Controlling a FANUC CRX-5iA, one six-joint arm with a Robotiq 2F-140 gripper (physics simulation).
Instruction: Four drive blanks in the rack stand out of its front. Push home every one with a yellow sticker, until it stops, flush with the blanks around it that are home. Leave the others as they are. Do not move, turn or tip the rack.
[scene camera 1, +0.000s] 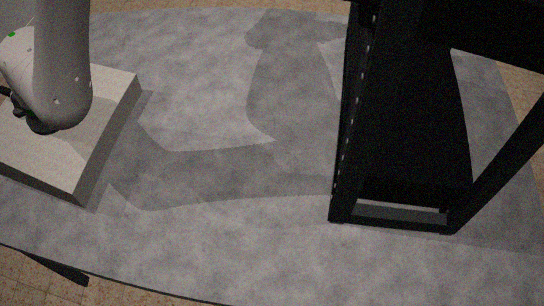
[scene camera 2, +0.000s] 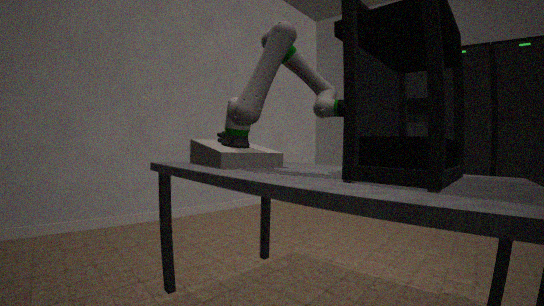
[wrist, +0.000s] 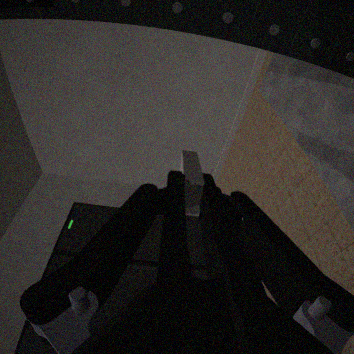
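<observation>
The black rack (scene camera 1: 400, 226) (scene camera 2: 350, 135) stands upright on the table. The drive blanks and yellow stickers cannot be made out in these views. My gripper (wrist: 187, 163) is shut in the wrist view, its pale fingertip pads together with nothing between them. In scene camera 2 the arm's wrist is at the left side of the rack, and the fingers are hidden behind its corner post. A dark band with a row of round grey spots crosses the top of the wrist view; I cannot tell for certain whether it is part of the rack.
The arm stands on a pale block (scene camera 1: 45, 165) (scene camera 2: 205, 155) on the grey table (scene camera 1: 200, 250) (scene camera 2: 310, 192), left of the rack. Dark cabinets (scene camera 2: 477, 100) (wrist: 100, 220) with green lights stand beyond the table. The arm's shadow falls on the table between the block and the rack.
</observation>
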